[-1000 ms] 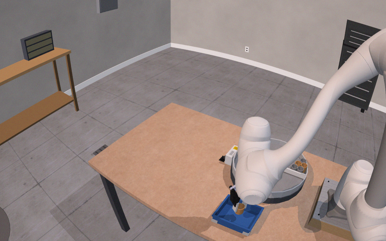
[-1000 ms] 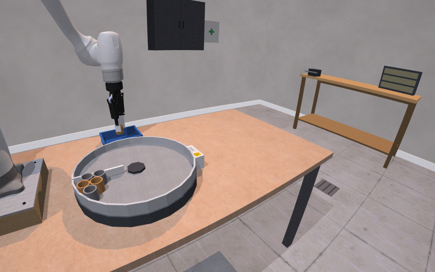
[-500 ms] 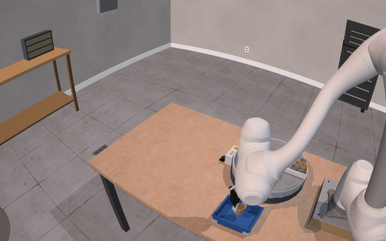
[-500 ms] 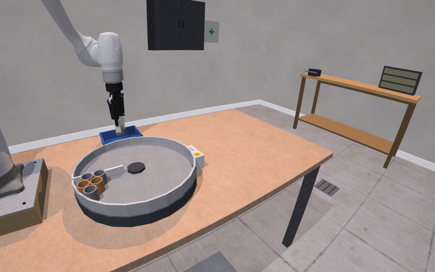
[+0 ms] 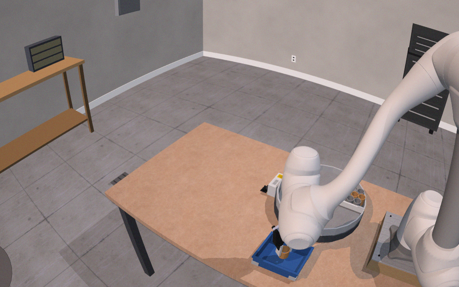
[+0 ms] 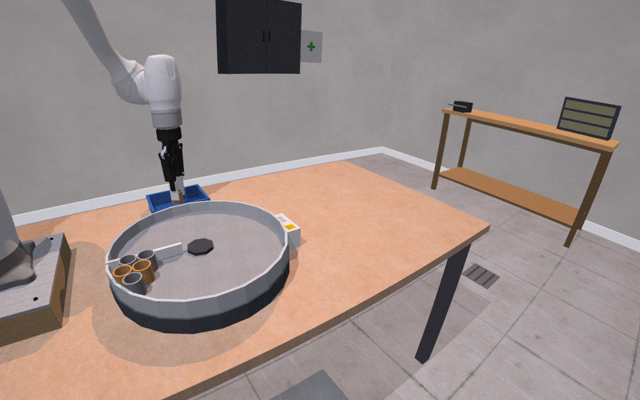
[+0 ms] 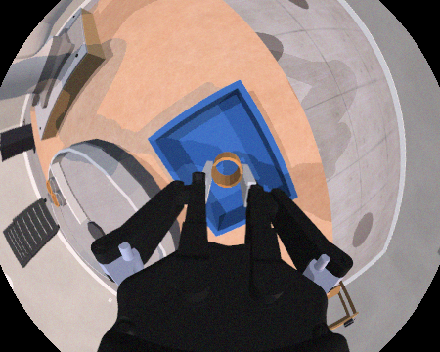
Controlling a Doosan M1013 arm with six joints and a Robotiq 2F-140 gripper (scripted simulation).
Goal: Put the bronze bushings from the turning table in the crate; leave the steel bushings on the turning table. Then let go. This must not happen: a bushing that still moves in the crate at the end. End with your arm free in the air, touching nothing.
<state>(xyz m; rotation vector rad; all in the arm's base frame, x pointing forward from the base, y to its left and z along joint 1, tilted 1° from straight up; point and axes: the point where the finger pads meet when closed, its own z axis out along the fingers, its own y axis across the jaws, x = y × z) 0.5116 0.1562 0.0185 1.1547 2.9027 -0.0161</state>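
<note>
Right now the blue crate is 6 cm below my hand. Also, from my hand: grey turning table 7 cm behind, 34 cm to the right, 3 cm below.
</note>
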